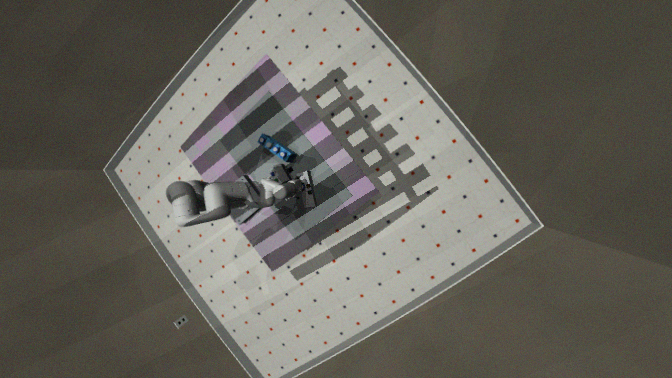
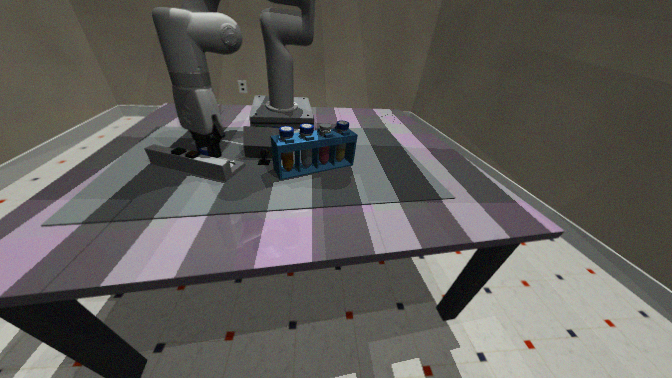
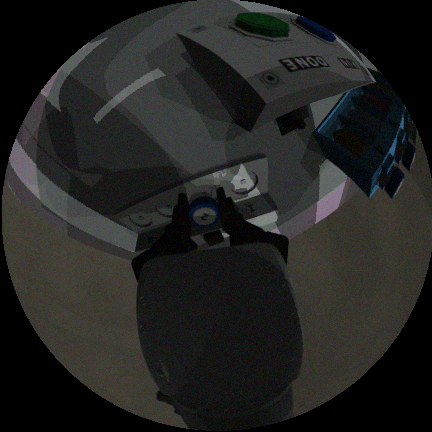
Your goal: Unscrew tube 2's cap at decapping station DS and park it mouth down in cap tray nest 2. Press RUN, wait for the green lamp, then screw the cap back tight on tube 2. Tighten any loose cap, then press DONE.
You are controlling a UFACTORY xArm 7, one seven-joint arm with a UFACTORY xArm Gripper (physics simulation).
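Seen in the pictures: gripper, fingertip midpoint: (image 1: 302,186) (image 2: 210,155) (image 3: 202,199); arm's base at its link origin: (image 2: 282,107).
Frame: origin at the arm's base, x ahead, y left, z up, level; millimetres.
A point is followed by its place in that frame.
My gripper (image 2: 209,149) @[z -24, x 397, y -117 mm] (image 3: 202,199) @[z -24, x 397, y -117 mm] points down and is shut on a blue cap (image 3: 204,215) @[z -2, x 400, y -118 mm] with a white top marked 2. The marked top faces up. The cap is low over the pale cap tray (image 3: 259,168) @[z -37, x 409, y -42 mm], at the second nest from the end marked 1. It hides most of that nest; contact with it cannot be judged. The nests beside it look empty. A blue rack (image 1: 270,146) (image 2: 320,169) @[z -43, x 397, y 175 mm] (image 3: 334,117) @[z -44, x 391, y 96 mm] holds upright tubes, one (image 2: 325,130) @[z 63, x 380, y 183 mm] with a pale top and no blue cap showing. I cannot tell which is tube 2.
A grey control box (image 3: 300,82) carries a green button (image 3: 262,25), a blue button (image 3: 316,28) and a DONE label. A small dark fixture (image 2: 264,159) @[z -36, x 375, y 18 mm] (image 3: 291,122) @[z -36, x 372, y 12 mm] stands between box and rack. A long grey bar (image 2: 190,165) @[z -23, x 453, y -140 mm] with dull green and brown blocks stands by the gripper.
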